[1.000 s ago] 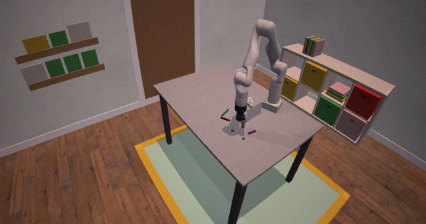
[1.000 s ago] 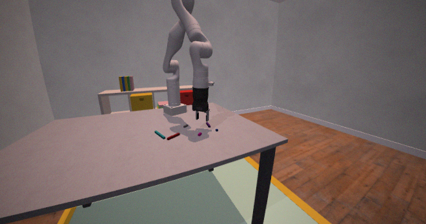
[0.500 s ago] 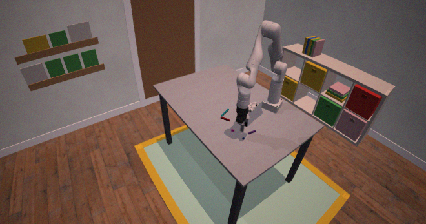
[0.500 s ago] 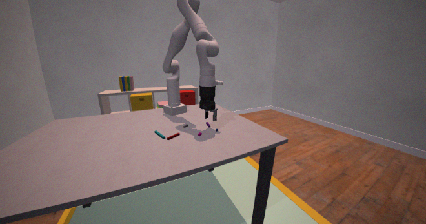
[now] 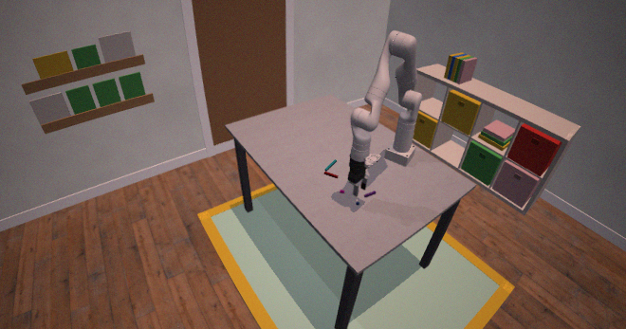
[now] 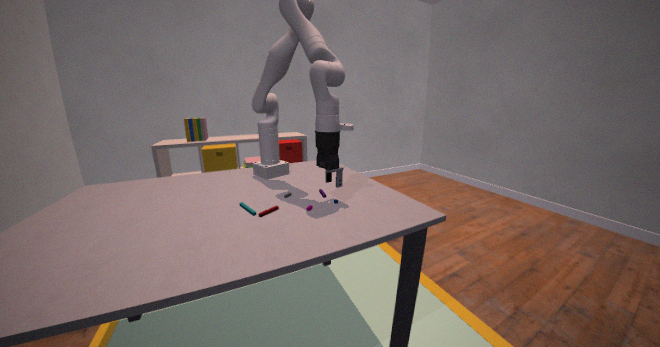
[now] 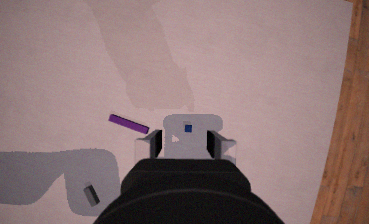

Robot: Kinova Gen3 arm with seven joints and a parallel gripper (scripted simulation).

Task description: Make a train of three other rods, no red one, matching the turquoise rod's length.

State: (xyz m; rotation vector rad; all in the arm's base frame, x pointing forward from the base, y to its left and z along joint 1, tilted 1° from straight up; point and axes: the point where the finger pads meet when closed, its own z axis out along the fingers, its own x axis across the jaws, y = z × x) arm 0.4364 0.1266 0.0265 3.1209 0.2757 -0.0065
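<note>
Now: the blue rod 8 cm below my hand and 1 cm to the left of it. Also, from my hand: grey rod (13 cm to the right, 12 cm behind, 8 cm below); magenta rod (9 cm to the right, 8 cm below, 1 cm ahead); purple rod (8 cm below, 8 cm behind).
</note>
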